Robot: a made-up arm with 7 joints. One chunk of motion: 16 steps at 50 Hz.
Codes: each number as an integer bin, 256 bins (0 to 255) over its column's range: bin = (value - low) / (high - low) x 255, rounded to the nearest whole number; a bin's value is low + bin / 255 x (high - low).
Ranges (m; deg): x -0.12..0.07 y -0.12..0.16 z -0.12..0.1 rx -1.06..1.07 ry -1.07..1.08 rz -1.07..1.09
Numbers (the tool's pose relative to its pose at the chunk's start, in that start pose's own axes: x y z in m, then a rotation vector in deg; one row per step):
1: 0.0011 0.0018 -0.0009 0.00 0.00 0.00
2: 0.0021 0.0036 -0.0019 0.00 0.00 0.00
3: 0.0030 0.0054 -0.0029 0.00 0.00 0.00
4: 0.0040 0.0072 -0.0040 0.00 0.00 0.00
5: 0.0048 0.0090 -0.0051 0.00 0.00 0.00
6: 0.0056 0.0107 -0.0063 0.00 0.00 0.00
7: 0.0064 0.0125 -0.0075 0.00 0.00 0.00
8: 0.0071 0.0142 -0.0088 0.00 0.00 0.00
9: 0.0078 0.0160 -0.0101 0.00 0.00 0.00
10: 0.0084 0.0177 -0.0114 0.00 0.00 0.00
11: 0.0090 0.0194 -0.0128 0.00 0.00 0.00
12: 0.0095 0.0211 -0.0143 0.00 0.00 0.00
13: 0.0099 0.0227 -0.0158 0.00 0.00 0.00
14: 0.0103 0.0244 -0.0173 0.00 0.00 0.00
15: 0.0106 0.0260 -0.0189 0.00 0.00 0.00
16: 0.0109 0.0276 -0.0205 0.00 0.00 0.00
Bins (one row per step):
1: 163 111 138 127 127 126
2: 164 113 137 127 127 126
3: 165 114 136 127 127 126
4: 166 116 134 127 127 126
5: 167 117 133 127 127 126
6: 169 119 132 127 127 126
7: 170 121 130 127 127 126
8: 171 122 129 127 127 126
9: 172 124 127 127 127 126
10: 172 125 126 127 127 126
11: 173 127 124 127 127 126
12: 174 129 123 127 127 126
13: 174 130 121 127 127 126
14: 175 132 119 127 127 126
15: 175 133 117 127 127 126
16: 176 134 115 127 127 126

